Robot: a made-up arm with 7 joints. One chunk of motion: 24 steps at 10 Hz.
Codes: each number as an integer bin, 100 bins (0 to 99) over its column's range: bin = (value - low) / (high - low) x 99, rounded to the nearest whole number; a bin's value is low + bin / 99 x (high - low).
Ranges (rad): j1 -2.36..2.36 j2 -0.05..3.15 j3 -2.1..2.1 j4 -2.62..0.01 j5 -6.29..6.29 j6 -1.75..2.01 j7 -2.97..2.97
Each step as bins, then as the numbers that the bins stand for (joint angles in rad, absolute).
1 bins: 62 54 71 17 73 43 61
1 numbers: 0.5960 1.6955 0.9121 -2.1684 2.9862 -0.1169 0.6900
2 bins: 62 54 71 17 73 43 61
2 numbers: 0.5960 1.6955 0.9121 -2.1684 2.9862 -0.1169 0.6900
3 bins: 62 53 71 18 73 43 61
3 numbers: 0.5960 1.6631 0.9121 -2.1418 2.9862 -0.1169 0.6900
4 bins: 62 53 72 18 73 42 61
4 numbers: 0.5960 1.6631 0.9545 -2.1418 2.9862 -0.1548 0.6900
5 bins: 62 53 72 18 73 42 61
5 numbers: 0.5960 1.6631 0.9545 -2.1418 2.9862 -0.1548 0.6900
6 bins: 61 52 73 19 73 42 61
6 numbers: 0.5483 1.6308 0.9970 -2.1153 2.9862 -0.1548 0.6900
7 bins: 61 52 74 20 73 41 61
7 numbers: 0.5483 1.6308 1.0394 -2.0887 2.9862 -0.1928 0.6900
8 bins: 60 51 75 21 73 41 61
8 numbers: 0.5006 1.5985 1.0818 -2.0621 2.9862 -0.1928 0.6900
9 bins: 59 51 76 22 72 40 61
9 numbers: 0.4529 1.5985 1.1242 -2.0356 2.8591 -0.2308 0.6900
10 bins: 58 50 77 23 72 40 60
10 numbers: 0.4053 1.5662 1.1667 -2.0090 2.8591 -0.2308 0.6300
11 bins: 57 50 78 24 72 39 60
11 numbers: 0.3576 1.5662 1.2091 -1.9824 2.8591 -0.2688 0.6300
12 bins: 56 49 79 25 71 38 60
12 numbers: 0.3099 1.5338 1.2515 -1.9559 2.7320 -0.3068 0.6300
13 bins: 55 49 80 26 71 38 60
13 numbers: 0.2622 1.5338 1.2939 -1.9293 2.7320 -0.3068 0.6300
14 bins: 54 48 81 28 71 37 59
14 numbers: 0.2145 1.5015 1.3364 -1.8762 2.7320 -0.3447 0.5700
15 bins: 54 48 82 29 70 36 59
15 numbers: 0.2145 1.5015 1.3788 -1.8496 2.6049 -0.3827 0.5700
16 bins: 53 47 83 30 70 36 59
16 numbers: 0.1669 1.4692 1.4212 -1.8230 2.6049 -0.3827 0.5700
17 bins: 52 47 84 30 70 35 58
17 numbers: 0.1192 1.4692 1.4636 -1.8230 2.6049 -0.4207 0.5100
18 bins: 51 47 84 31 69 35 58
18 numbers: 0.0715 1.4692 1.4636 -1.7965 2.4779 -0.4207 0.5100
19 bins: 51 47 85 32 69 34 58
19 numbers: 0.0715 1.4692 1.5061 -1.7699 2.4779 -0.4587 0.5100
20 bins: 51 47 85 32 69 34 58
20 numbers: 0.0715 1.4692 1.5061 -1.7699 2.4779 -0.4587 0.5100
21 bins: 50 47 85 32 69 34 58
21 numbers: 0.0238 1.4692 1.5061 -1.7699 2.4779 -0.4587 0.5100
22 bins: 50 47 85 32 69 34 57
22 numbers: 0.0238 1.4692 1.5061 -1.7699 2.4779 -0.4587 0.4500
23 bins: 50 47 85 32 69 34 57
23 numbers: 0.0238 1.4692 1.5061 -1.7699 2.4779 -0.4587 0.4500
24 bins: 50 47 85 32 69 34 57
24 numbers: 0.0238 1.4692 1.5061 -1.7699 2.4779 -0.4587 0.4500
